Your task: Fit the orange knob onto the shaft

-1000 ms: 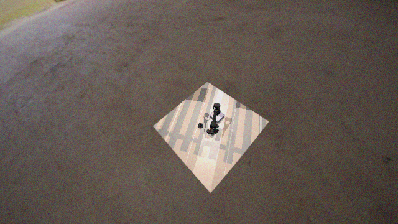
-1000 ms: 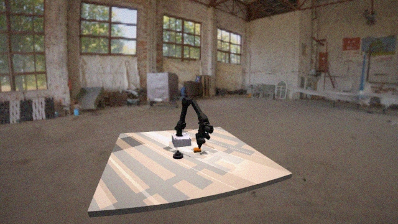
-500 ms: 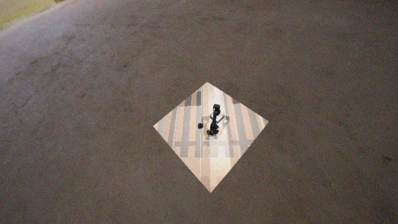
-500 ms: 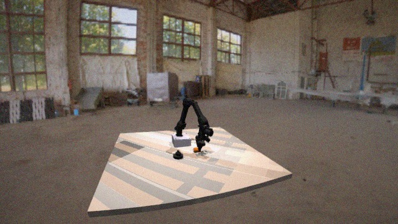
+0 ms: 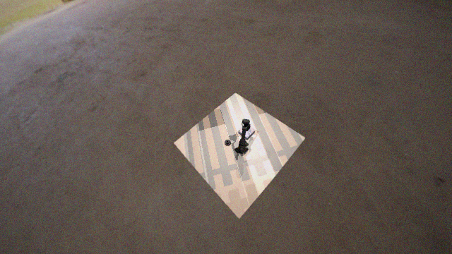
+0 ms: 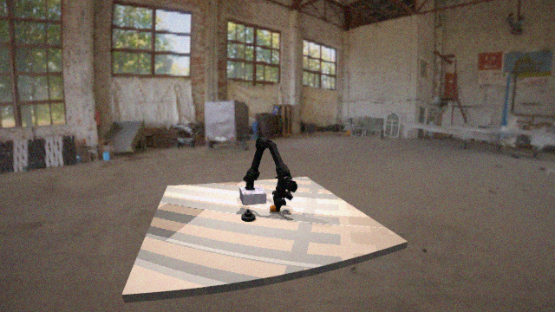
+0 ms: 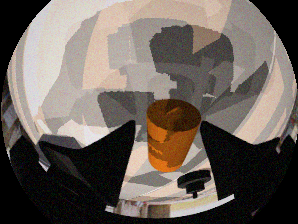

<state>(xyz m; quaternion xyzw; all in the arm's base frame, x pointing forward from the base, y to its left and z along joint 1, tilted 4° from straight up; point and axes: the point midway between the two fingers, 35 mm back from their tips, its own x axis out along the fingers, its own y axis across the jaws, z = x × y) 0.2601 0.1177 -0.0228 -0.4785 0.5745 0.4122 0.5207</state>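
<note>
My gripper tip is now 1 cm to the left of the orange knob and 1 cm below it. Round my gripper tip: dark round pedestal: 20 cm to the right, 5 cm ahead, 2 cm above.
</note>
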